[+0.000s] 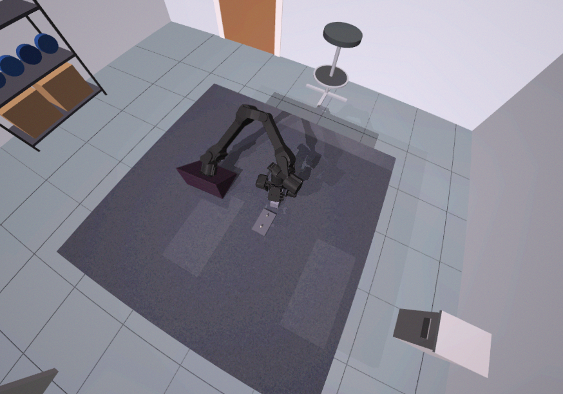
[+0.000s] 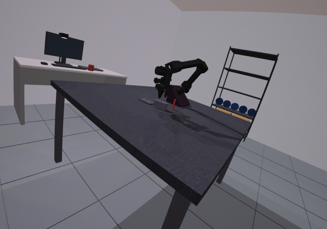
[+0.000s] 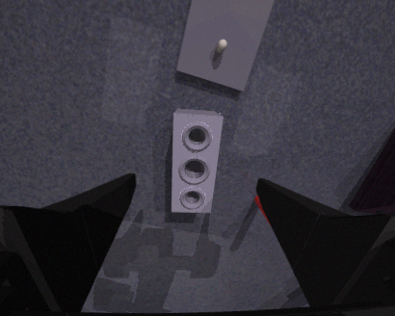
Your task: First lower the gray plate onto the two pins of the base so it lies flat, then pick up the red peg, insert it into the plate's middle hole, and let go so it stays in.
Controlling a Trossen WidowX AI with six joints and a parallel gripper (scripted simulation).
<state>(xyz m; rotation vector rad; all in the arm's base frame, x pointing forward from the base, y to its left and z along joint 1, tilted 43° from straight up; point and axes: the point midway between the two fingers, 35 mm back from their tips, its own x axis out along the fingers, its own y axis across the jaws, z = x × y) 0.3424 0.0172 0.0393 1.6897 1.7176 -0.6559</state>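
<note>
My gripper tip is now 4 cm above the gray plate. The rest, counted from my gripper tip: flat base 13 cm to the right, 7 cm below, 1 cm behind; then red peg 10 cm behind, 6 cm to the left, 4 cm below.
</note>
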